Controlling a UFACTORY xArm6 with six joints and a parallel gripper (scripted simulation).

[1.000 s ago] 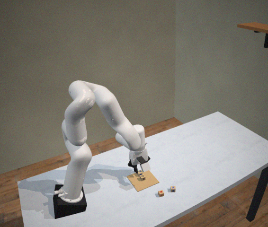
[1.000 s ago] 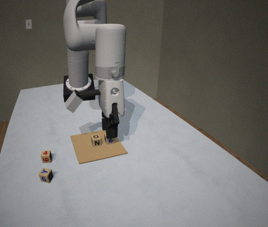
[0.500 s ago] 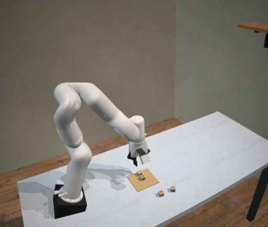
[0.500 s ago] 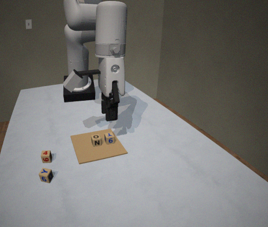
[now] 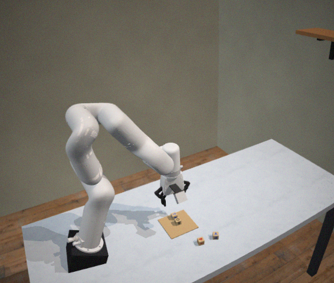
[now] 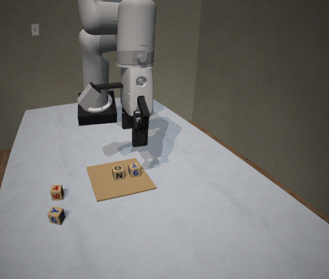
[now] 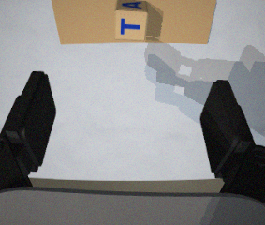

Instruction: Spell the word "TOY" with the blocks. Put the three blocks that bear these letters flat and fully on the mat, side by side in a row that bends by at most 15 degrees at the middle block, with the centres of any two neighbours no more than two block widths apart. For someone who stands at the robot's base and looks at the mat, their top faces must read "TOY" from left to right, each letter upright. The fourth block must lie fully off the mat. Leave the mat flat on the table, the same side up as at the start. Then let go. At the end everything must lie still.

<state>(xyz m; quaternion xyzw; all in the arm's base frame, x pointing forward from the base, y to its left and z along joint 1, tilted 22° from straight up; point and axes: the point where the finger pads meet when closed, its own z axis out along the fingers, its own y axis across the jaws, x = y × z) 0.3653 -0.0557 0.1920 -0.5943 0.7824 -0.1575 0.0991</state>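
The Y block is 22 cm to the right of my hand, 10 cm below it and 5 cm ahead of it. Round my hand: tan mat: 11 cm below, 4 cm to the right, 1 cm behind.
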